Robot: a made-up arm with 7 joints.
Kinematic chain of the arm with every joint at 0, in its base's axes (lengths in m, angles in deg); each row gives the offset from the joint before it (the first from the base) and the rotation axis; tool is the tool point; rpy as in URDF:
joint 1: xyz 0 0 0.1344 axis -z
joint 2: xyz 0 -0.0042 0.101 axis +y
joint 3: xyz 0 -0.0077 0.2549 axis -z
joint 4: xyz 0 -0.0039 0.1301 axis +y
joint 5: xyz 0 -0.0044 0.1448 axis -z
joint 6: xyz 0 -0.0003 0.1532 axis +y
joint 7: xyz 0 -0.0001 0.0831 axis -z
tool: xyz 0 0 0 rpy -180 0 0
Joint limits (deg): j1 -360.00..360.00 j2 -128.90..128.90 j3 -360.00..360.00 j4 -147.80..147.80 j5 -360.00..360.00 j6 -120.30..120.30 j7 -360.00..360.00
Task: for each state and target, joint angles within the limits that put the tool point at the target. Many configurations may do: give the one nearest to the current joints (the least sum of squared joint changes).
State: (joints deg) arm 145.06 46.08 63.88 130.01 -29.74 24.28 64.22
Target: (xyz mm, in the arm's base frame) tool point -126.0 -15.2 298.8
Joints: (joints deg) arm 131.25 3.86 49.63 147.80 -22.79 69.21 64.22
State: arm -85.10 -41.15 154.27 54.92 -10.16 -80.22 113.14
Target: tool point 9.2 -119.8 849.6
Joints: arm -80.15 9.15 167.20 61.73 -15.07 -101.02 113.14
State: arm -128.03 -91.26 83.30 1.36 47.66 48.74 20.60
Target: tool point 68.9 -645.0 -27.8
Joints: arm -108.64 -105.10 83.26 -35.91 56.00 64.35 20.60
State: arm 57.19 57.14 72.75 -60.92 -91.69 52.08 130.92
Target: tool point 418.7 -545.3 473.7
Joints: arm 65.34 70.19 75.82 -26.51 -86.77 38.46 130.92
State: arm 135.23 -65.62 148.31 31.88 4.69 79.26 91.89
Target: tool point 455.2 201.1 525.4
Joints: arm 164.38 -31.40 163.36 50.77 8.12 96.65 91.89
